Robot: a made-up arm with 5 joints.
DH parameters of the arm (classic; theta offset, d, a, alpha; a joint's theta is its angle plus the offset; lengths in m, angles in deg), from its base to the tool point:
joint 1: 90 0.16 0.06 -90
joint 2: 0 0.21 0.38 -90
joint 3: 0 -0.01 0.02 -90
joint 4: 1.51 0 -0.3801 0
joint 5: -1.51 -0.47 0 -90
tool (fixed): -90 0.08 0 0
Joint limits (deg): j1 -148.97..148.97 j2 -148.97..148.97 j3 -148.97..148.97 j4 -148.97..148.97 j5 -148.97..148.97
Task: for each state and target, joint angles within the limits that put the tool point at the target. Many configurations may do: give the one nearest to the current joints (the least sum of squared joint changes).
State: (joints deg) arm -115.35 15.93 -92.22 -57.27 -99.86
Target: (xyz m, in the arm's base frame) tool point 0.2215 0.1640 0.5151
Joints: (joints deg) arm -125.55 18.31 -80.10 -94.11 -141.84
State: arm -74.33 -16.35 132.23 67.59 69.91
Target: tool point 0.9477 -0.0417 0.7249
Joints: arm -113.87 -43.06 118.39 22.15 72.92
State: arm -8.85 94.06 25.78 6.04 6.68
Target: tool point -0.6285 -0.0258 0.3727
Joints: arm -7.06 142.96 -10.00 48.86 30.45
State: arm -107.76 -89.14 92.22 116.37 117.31
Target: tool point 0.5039 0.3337 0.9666
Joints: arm -70.20 -83.45 83.13 97.42 116.65
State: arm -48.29 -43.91 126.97 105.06 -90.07
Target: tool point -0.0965 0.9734 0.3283
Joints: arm -11.03 -29.47 86.16 78.91 -81.58
